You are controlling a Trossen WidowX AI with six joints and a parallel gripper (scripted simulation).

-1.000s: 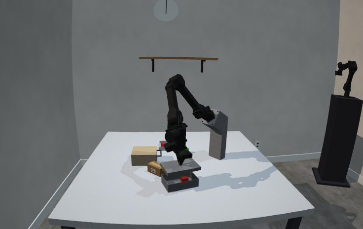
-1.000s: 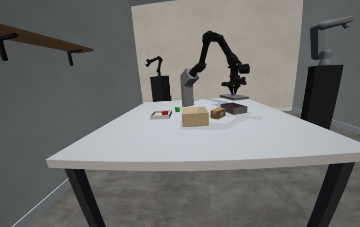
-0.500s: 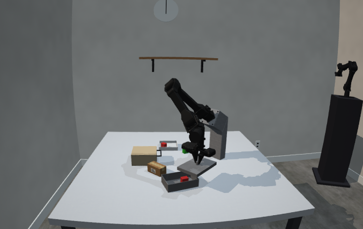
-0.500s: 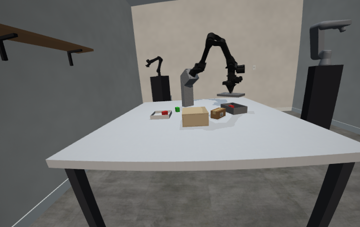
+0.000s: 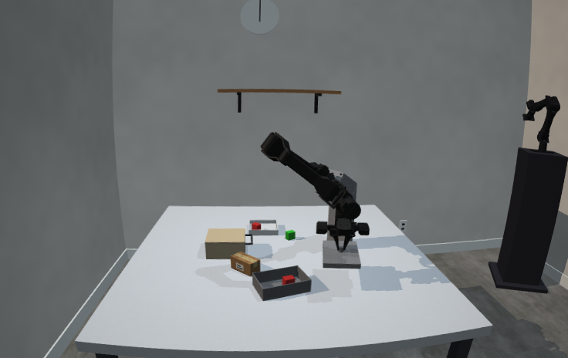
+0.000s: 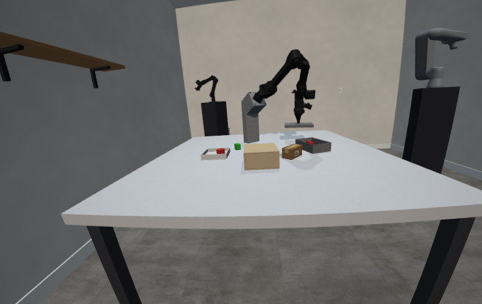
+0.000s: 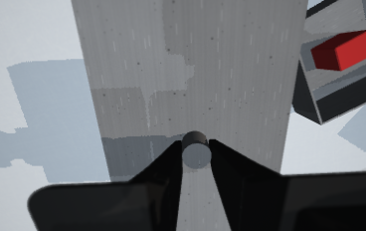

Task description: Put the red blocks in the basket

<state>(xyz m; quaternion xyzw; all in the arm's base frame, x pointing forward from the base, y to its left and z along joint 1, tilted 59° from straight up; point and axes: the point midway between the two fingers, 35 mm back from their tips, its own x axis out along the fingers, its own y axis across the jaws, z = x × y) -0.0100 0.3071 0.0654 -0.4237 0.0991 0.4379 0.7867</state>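
My gripper is now 18 cm short of the dark grey box, 12 cm to the right of it and 16 cm above it. The rest, counted from my hand: cardboard box (36 cm ahead, 5 cm to the left, 13 cm below); then knobbed lid (4 cm below); then shallow basket (48 cm ahead, 37 cm to the right, 16 cm below).
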